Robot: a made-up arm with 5 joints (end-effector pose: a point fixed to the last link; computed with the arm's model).
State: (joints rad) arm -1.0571 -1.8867 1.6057 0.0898 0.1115
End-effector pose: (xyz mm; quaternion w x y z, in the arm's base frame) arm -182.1 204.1 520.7 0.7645 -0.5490 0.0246 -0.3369
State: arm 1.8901 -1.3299 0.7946 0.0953 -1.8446
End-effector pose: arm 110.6 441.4 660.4 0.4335 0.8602 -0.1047 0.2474
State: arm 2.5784 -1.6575 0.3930 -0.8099 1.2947
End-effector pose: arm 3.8 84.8 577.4 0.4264 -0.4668 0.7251 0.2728
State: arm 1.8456 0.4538 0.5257 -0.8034 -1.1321
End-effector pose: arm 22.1 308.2 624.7 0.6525 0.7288 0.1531 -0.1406
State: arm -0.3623 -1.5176 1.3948 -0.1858 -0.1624
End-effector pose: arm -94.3 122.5 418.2 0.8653 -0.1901 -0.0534 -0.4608
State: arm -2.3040 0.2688 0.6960 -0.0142 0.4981
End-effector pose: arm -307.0 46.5 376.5 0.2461 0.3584 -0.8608 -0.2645
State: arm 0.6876 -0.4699 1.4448 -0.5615 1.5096
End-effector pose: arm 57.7 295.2 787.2 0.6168 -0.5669 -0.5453 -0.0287
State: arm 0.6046 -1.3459 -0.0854 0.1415 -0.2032
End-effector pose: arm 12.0 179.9 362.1 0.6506 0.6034 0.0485 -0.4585
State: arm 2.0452 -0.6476 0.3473 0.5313 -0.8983
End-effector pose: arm -84.9 285.6 552.9 0.5993 0.7550 0.0371 -0.2635
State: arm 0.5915 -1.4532 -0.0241 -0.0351 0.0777
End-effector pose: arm 38.6 122.3 359.1 0.6907 0.5340 -0.1434 -0.4661
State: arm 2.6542 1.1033 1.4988 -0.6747 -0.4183
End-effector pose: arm -128.8 94.2 742.3 0.9590 0.0615 -0.2492 -0.1203
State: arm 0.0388 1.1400 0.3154 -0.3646 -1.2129
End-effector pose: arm 107.4 311.6 539.4 0.0902 0.0588 -0.6353 0.7647
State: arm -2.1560 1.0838 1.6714 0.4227 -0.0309
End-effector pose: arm -413.1 183.3 315.8 0.3672 0.0567 -0.6850 -0.6267
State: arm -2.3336 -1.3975 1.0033 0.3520 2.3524
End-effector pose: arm -159.0 450.8 345.1 0.3544 -0.2880 0.2836 0.8432
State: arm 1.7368 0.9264 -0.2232 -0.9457 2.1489
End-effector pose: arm -62.5 53.3 986.8 0.6845 -0.4374 -0.3302 -0.4808
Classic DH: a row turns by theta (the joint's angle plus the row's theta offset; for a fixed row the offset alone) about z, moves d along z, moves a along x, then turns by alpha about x. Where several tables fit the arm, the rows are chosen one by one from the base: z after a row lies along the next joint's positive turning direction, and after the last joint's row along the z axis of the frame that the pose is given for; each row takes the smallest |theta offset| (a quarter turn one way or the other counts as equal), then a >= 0, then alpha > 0; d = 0 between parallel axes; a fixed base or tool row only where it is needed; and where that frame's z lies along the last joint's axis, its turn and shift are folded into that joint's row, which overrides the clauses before.
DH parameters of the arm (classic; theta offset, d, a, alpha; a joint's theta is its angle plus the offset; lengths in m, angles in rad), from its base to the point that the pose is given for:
base (fixed): 0 0.55 -0.079 1.5708
joint 1: -1.0858 0.1566 0.2152 -2.9558
joint 2: -1.093 0.3578 -0.018 1.4846
joint 3: -0.1561 0.0425 0.1208 -1.4725
joint 4: 0 0.0225 0.0066 1.4725
joint 5: 0.9778 0.1144 -0.2058 1.3042
tool (fixed): -2.5917 -0.0663 0 0

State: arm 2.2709 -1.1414 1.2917 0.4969 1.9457
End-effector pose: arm -287.7 444.5 727.5 0.1082 -0.4755 -0.4338 -0.7576
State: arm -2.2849 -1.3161 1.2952 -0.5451 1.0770
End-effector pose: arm -71.7 213.8 453.8 0.7288 -0.3878 0.4526 0.3371
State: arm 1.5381 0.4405 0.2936 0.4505 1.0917
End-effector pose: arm 89.7 10.4 928.3 0.8785 -0.3493 0.1483 -0.2902
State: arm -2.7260 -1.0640 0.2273 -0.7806 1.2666
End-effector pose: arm -97.3 43.6 545.5 0.4942 -0.5643 0.6578 0.0680
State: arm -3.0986 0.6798 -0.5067 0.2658 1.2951
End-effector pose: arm -331.3 -101.0 655.3 0.8172 0.1969 -0.4382 -0.3185
